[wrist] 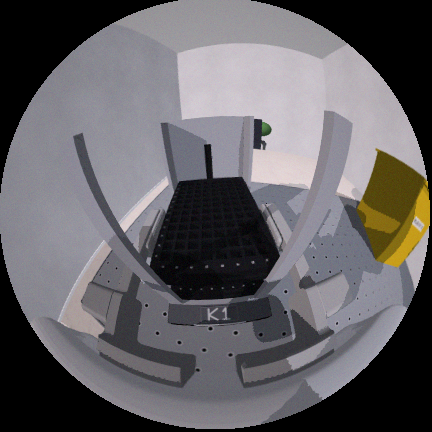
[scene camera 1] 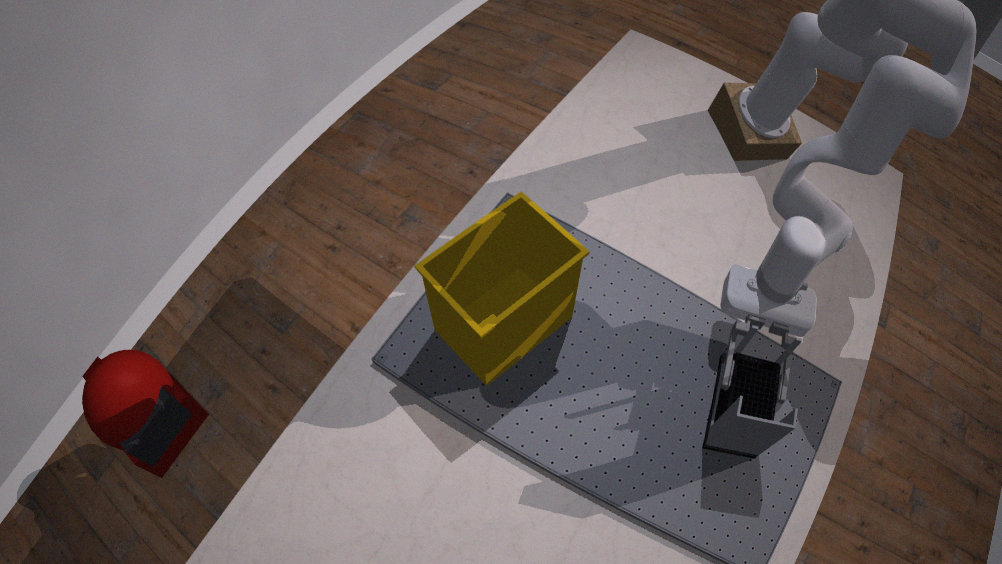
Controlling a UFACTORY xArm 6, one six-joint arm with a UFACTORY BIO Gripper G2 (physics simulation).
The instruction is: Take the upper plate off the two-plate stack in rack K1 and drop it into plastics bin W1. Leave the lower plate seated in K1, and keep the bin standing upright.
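Seen in the pictures: hand at its tool point: [wrist: 212, 230] [scene camera 1: 754, 382]; arm's base at its link origin: [scene camera 1: 764, 112].
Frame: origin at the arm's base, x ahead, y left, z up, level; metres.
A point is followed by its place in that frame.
Rack K1 [scene camera 1: 744, 432] {y 0.172, x 0.669, z 0.016 m} [wrist: 335, 160] stands on the perforated board, with tall grey corner posts and a front label reading K1. My gripper [scene camera 1: 755, 390] {y 0.161, x 0.575, z -0.013 m} [wrist: 214, 230] {y 0.161, x 0.575, z -0.013 m} is shut on the black upper plate [scene camera 1: 758, 378] {y 0.166, x 0.564, z -0.018 m} [wrist: 217, 215] {y 0.160, x 0.590, z -0.011 m}, one finger on each long side. The plate looks level and is raised inside the rack, still between its posts. Below its near edge in the wrist view, a second dotted edge shows, the lower plate [wrist: 215, 293] {y 0.153, x 0.539, z -0.052 m}; most of it is hidden. Yellow bin W1 [scene camera 1: 518, 350] {y -0.179, x 0.693, z -0.047 m} [wrist: 398, 250] stands upright and open-topped, left of the rack in the scene view.
The grey perforated board [scene camera 1: 596, 469] {y 0.009, x 0.782, z -0.084 m} [wrist: 325, 280] {y 0.015, x 0.570, z -0.084 m} carries rack and bin on the pale table [scene camera 1: 392, 504] {y -0.208, x 0.984, z -0.097 m}. The rack's tall posts rise around the held plate. The arm's wooden base block [scene camera 1: 760, 152] {y 0.024, x 0.061, z -0.060 m} is at the table's far end. A red helmet-like object [scene camera 1: 129, 392] is off the table at left.
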